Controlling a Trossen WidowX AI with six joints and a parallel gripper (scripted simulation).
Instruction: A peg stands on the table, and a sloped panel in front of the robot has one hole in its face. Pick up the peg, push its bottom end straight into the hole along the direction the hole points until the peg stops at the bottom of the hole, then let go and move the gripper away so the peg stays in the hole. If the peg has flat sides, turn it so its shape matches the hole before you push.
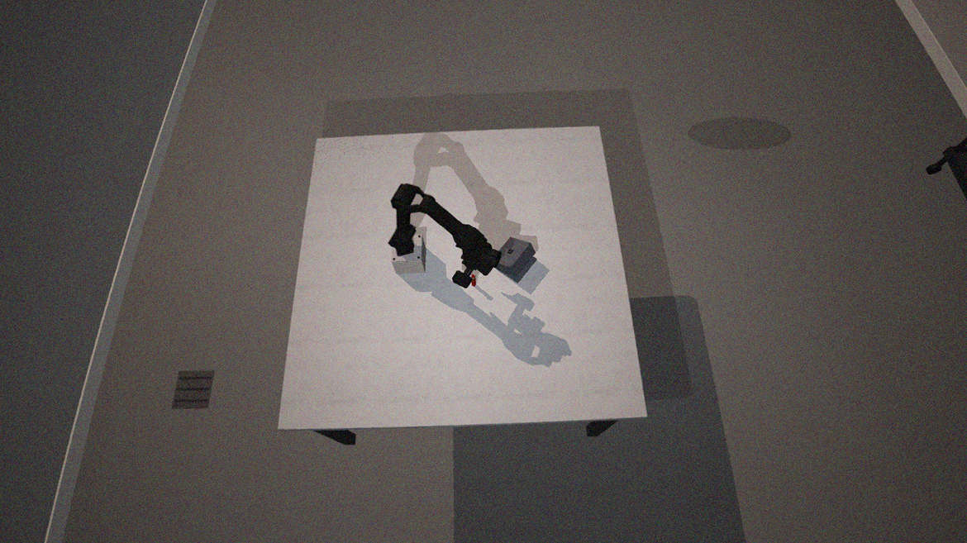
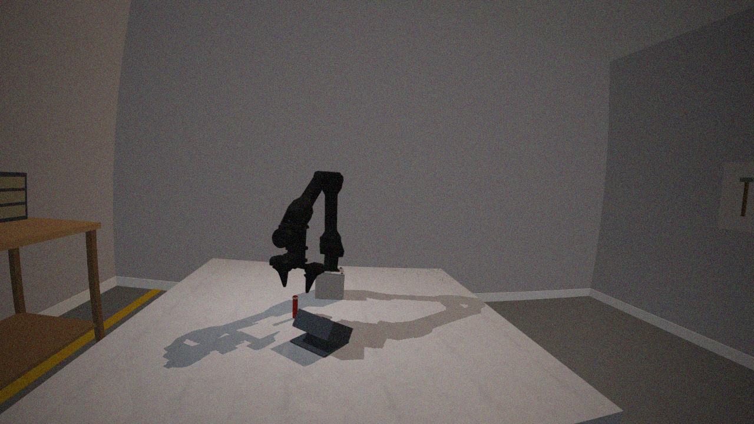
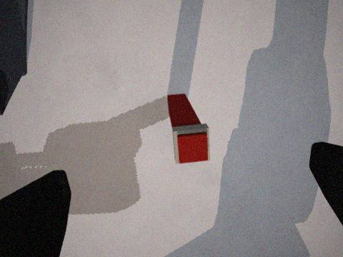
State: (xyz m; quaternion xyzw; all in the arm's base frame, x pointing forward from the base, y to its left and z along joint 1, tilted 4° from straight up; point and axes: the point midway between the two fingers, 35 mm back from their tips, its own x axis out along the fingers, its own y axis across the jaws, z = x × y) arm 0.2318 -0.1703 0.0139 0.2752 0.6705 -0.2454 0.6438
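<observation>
The peg lies 5 cm below my gripper tip. Round my gripper tip: panel: 17 cm ahead, 6 cm to the left, 6 cm below.
</observation>
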